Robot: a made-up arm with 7 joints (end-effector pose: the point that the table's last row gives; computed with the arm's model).
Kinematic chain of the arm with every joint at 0, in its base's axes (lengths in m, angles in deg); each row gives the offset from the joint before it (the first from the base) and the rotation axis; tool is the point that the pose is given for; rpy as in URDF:
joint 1: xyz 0 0 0.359 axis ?
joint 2: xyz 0 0 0 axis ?
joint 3: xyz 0 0 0.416 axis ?
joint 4: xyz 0.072 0 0 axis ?
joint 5: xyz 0.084 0 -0.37 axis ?
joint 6: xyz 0 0 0 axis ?
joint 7: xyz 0.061 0 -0.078 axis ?
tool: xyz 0 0 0 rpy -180 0 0
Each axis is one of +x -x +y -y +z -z.
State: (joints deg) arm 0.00 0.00 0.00 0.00 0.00 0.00 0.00
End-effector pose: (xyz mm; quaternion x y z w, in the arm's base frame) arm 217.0 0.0 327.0 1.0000 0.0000 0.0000 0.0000
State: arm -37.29 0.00 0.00 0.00 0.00 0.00 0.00
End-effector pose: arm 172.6 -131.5 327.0 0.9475 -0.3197 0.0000 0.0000
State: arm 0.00 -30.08 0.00 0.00 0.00 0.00 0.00
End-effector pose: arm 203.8 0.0 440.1 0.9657 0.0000 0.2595 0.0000
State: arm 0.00 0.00 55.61 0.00 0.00 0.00 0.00
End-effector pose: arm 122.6 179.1 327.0 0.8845 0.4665 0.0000 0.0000
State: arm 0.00 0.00 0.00 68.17 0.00 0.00 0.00
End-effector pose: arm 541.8 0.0 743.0 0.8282 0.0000 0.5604 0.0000
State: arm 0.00 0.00 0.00 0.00 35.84 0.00 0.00
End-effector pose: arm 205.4 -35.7 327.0 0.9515 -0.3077 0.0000 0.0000
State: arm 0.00 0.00 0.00 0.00 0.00 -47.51 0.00
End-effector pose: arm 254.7 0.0 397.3 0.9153 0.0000 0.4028 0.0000
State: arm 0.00 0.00 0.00 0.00 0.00 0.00 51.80
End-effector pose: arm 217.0 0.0 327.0 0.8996 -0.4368 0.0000 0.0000
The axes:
joint 1: +z
joint 2: +y
joint 3: +z
joint 4: -y
joint 5: -z
joint 6: +y
joint 7: -z

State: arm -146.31 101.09 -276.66 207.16 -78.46 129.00 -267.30
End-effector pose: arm -661.4 -244.5 144.5 0.6282 0.6735 0.2936 0.2560
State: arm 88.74 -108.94 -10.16 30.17 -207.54 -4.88 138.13
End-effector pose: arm 83.2 -144.0 632.6 -0.1559 -0.3610 -0.8963 0.2053
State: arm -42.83 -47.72 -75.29 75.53 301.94 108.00 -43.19
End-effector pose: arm -491.7 -193.8 625.8 -0.7995 0.5722 0.1353 0.1228
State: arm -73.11 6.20 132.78 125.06 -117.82 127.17 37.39
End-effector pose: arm 251.1 139.0 1105.8 0.6353 -0.4141 0.4814 0.4395
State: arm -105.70 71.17 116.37 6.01 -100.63 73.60 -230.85
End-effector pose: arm 217.7 -24.6 393.5 -0.8619 0.3950 -0.3137 0.0519
